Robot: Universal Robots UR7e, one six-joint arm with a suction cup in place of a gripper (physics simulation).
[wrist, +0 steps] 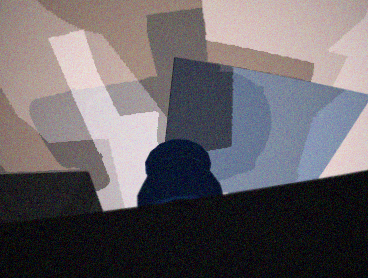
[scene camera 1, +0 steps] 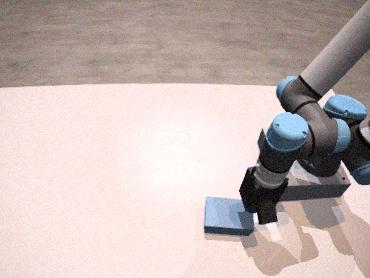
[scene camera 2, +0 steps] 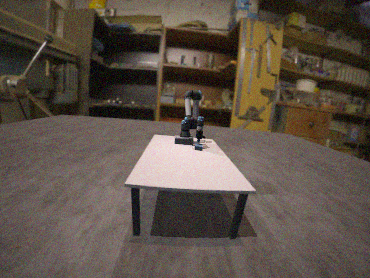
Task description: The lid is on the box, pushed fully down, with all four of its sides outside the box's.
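Seen in the pictures: hand, its tool point: (wrist: 178, 168) (scene camera 2: 198, 142); arm's base, origin of its link: (scene camera 1: 316, 158) (scene camera 2: 185, 136).
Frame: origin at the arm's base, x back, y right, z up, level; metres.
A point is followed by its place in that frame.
Observation:
A blue flat-topped rectangular block, the lid (scene camera 1: 225, 212) {y -0.207, x -0.290, z -0.024 m} (scene camera 2: 198, 148) (wrist: 295, 115) {y -0.231, x -0.293, z -0.024 m}, lies level near the arm's base. Its top is plain and its near side shows as a thin darker blue band. No separate wall of the box can be made out below it, so the box seems hidden under the lid; how far down the lid sits cannot be told. My suction gripper (scene camera 1: 253, 211) (wrist: 178, 152) is open, with nothing hanging from its cup. It is above the table by the lid's right end in scene camera 1, apart from the lid as far as can be seen.
The white table (scene camera 1: 100, 175) {y -0.108, x -0.668, z -0.074 m} (scene camera 2: 187, 172) {y -0.152, x -1.013, z -0.074 m} carries the arm's grey base block (scene camera 1: 315, 191) {y -0.107, x -0.012, z -0.027 m} (scene camera 2: 183, 141) {y -0.001, x -0.157, z -0.034 m}, right of and behind the lid in scene camera 1. Arm shadows fall across the lid and table. Shelves stand far behind the table.

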